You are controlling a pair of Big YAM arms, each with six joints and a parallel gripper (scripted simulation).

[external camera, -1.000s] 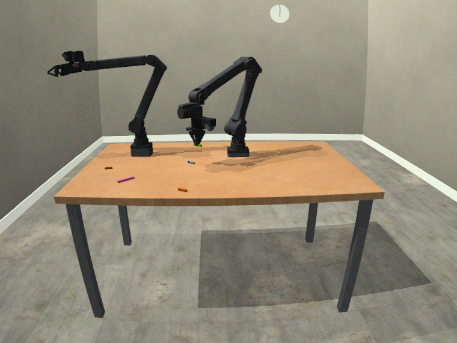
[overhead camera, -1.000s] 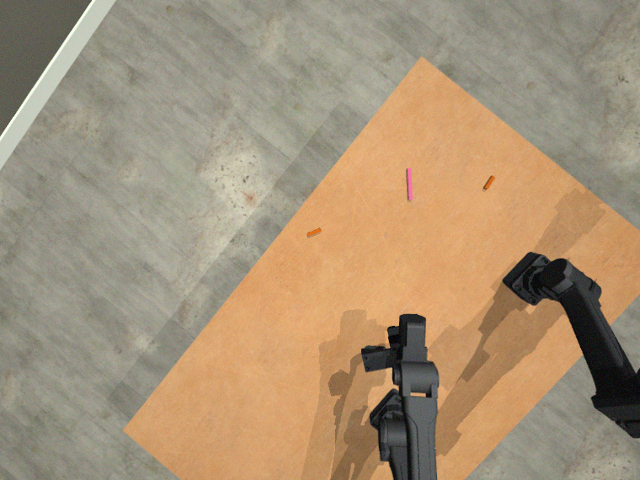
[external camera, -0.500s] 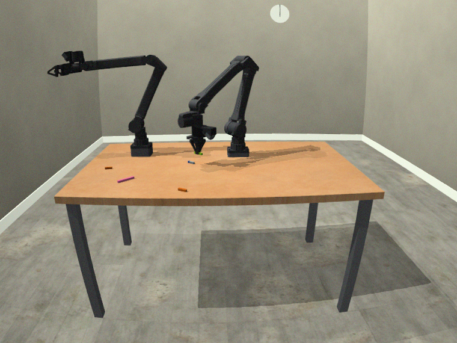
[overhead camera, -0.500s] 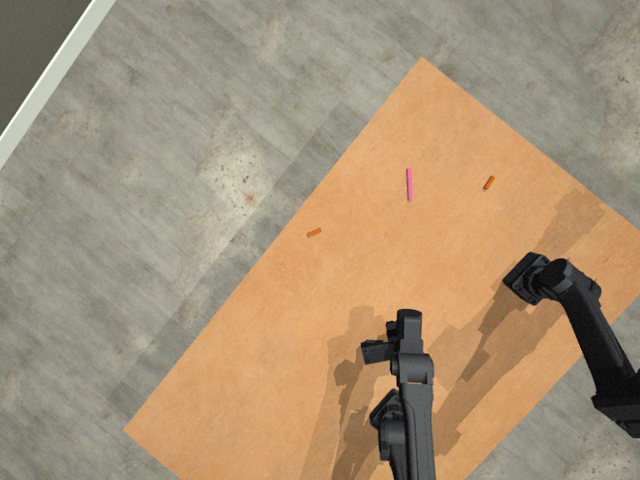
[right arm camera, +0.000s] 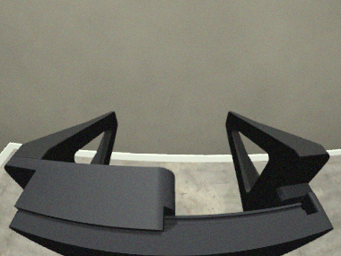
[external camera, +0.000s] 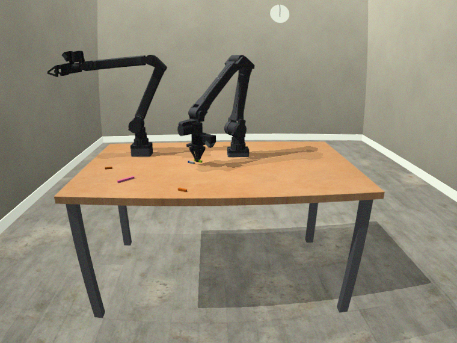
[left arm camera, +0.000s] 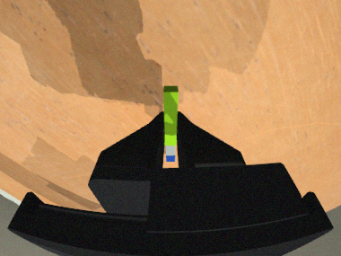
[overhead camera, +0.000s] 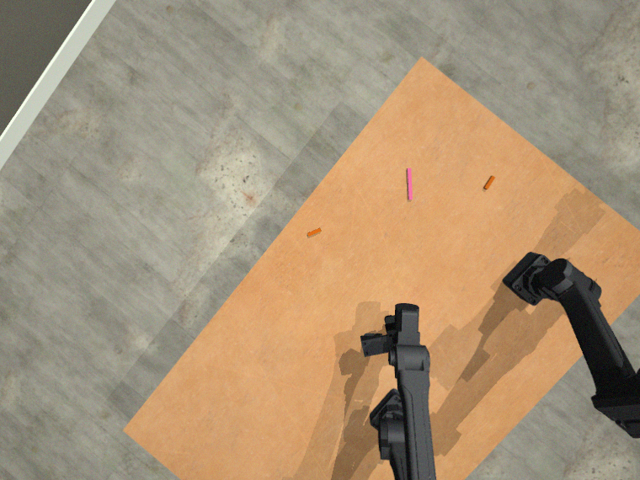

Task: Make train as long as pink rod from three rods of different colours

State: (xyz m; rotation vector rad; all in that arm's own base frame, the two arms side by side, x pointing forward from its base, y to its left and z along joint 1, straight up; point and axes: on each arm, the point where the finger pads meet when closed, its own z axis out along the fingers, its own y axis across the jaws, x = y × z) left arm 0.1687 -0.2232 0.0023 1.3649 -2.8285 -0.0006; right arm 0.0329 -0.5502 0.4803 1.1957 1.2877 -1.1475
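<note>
My left gripper is now right at the lime rod. Round my left hand: pink rod 240 mm ahead, 320 mm to the right, 20 mm below; then grey rod 20 mm behind, 30 mm to the right, 20 mm below; then blue rod 30 mm behind, 50 mm to the right, 20 mm below.
</note>
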